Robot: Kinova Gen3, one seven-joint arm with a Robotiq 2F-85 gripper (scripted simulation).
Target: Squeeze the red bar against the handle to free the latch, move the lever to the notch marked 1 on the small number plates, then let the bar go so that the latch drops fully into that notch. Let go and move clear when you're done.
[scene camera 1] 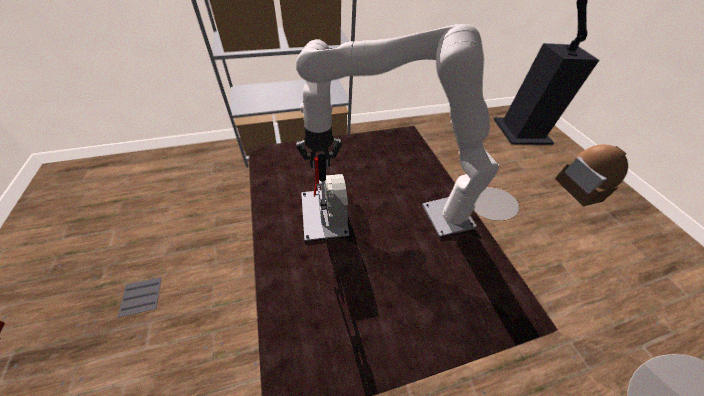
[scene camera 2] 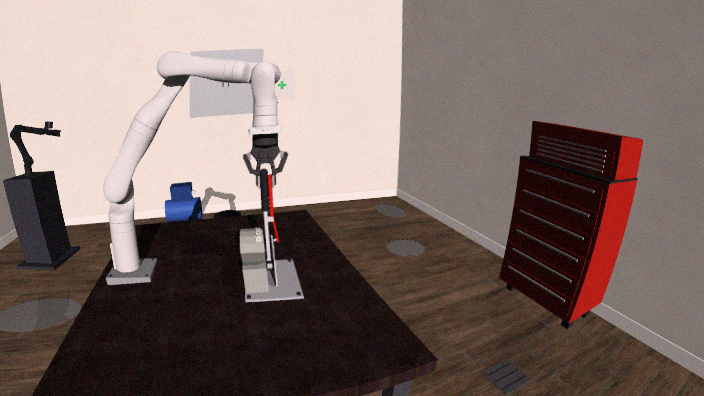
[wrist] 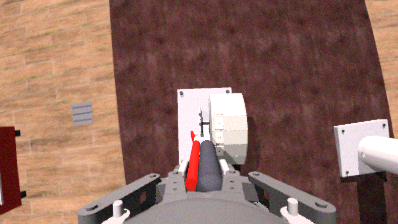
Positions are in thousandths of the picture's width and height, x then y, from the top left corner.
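Observation:
Notched housing (scene camera 2: 367, 726), visible also at (scene camera 1: 477, 479) and (wrist: 569, 498). My gripper (scene camera 2: 379, 473), likewise at (scene camera 1: 455, 423) and (wrist: 511, 752).

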